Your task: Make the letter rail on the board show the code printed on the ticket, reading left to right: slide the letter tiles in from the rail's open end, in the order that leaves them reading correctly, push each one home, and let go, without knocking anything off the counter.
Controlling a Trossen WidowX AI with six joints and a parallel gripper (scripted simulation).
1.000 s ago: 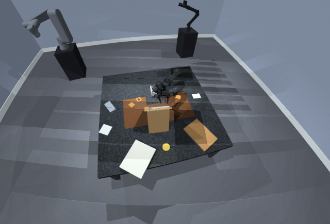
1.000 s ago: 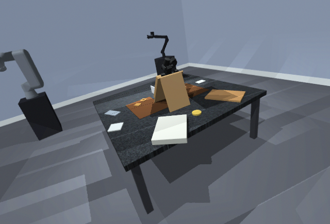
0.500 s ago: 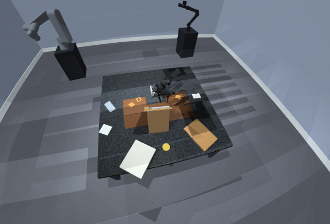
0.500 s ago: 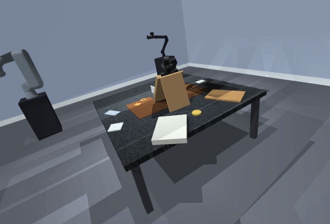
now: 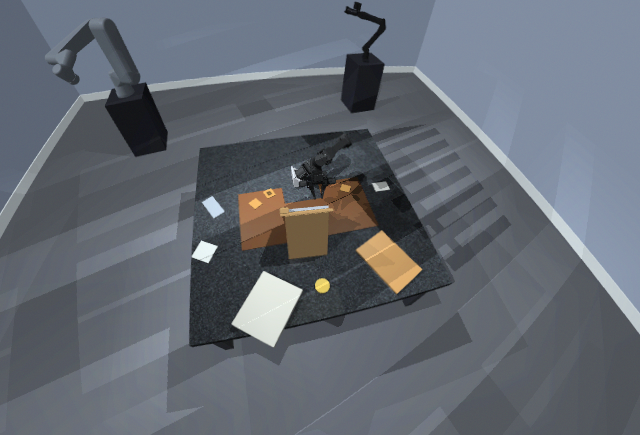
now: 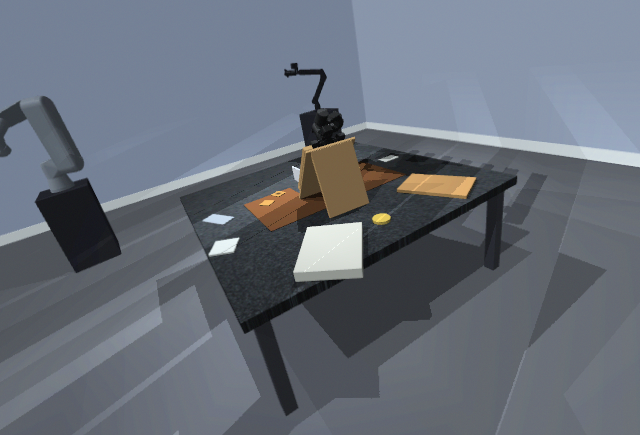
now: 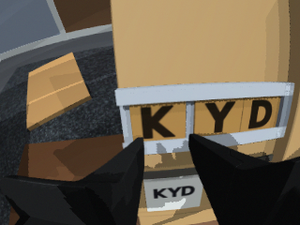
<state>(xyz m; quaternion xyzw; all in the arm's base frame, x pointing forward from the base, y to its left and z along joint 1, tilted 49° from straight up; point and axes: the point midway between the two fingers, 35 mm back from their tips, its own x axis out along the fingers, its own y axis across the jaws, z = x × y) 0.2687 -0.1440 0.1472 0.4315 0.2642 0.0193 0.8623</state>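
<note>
Right now my gripper tip is 30 mm past the white ticket, 10 mm to the left of it and 120 mm above it. From my gripper tip the other things lie so: white box: 390 mm ahead, 380 mm to the right, 170 mm below; then brown mat: 120 mm behind, 30 mm to the right, 190 mm below; then flat tan slab: 360 mm ahead, 270 mm to the left, 180 mm below.
</note>
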